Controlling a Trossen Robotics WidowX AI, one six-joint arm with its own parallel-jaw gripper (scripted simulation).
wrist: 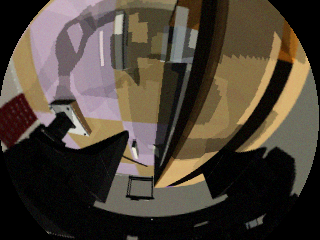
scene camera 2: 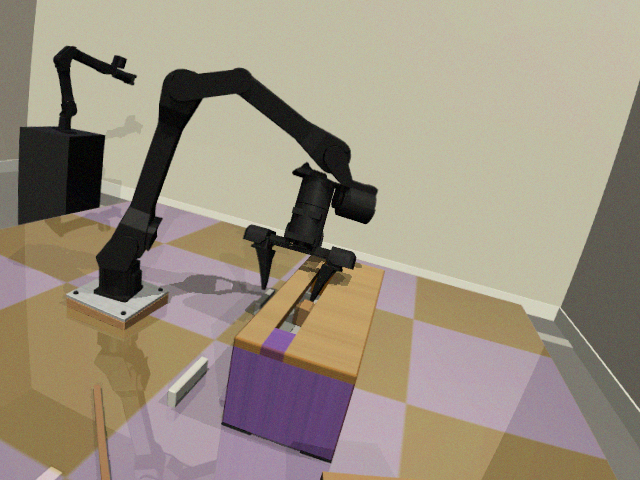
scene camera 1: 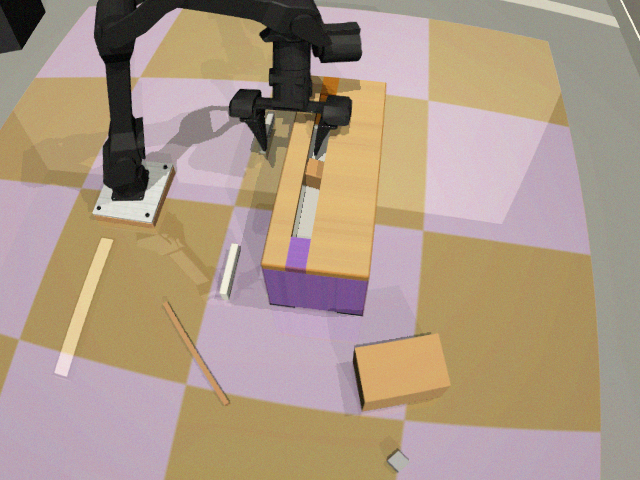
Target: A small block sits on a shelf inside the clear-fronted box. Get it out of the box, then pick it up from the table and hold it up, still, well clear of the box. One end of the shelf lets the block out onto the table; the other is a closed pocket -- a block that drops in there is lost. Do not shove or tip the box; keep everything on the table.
Path:
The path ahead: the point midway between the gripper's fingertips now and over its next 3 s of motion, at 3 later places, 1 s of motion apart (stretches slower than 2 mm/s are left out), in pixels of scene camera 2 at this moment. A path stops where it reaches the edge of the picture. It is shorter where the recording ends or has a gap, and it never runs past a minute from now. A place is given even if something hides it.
My gripper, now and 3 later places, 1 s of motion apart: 286, 296; 276, 310; 260, 328; 257, 302

